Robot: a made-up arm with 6 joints.
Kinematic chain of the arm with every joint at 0, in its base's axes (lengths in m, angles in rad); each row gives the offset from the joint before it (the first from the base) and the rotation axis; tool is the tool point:
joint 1: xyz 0 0 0.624 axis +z
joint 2: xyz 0.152 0 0 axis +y
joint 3: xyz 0 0 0.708 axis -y
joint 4: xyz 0 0 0.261 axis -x
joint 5: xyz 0.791 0 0 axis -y
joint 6: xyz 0.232 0 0 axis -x
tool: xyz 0 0 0
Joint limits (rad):
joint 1: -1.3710..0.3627
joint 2: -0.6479..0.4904
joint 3: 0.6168..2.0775
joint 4: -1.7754..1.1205
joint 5: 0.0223..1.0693
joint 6: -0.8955..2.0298
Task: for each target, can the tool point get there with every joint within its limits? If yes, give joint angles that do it. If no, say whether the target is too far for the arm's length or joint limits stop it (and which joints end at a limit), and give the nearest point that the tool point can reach.
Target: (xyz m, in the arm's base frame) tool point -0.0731 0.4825 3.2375
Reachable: no: too far | nearest point -0.0487 0.2649 2.3461 | short by 0.918 m
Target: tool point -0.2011 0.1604 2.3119
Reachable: yes | joints -0.3070 -0.1018 1.3907 0.5982 0.7826 -0.3428
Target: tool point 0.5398 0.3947 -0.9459
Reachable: no: joint limits stop it (at a limit: joint 1, joint 2, joint 3, joint 5) | nearest point -0.1874 1.2718 1.1395 | short by 2.376 m
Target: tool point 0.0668 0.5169 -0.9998
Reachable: no: joint limits stop it (at a limit: joint 1, joint 2, joint 3, joint 5) | nearest point -0.2374 1.2663 1.1294 | short by 2.278 m
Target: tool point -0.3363 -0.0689 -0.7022
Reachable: no: joint limits stop it (at a limit: joint 2, joint 3, joint 5) | nearest point -1.2623 -0.2586 1.1286 | short by 2.060 m
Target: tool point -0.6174 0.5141 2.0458
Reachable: yes | joints -0.5958 -0.4132 1.4317 0.4308 0.9543 -0.0878
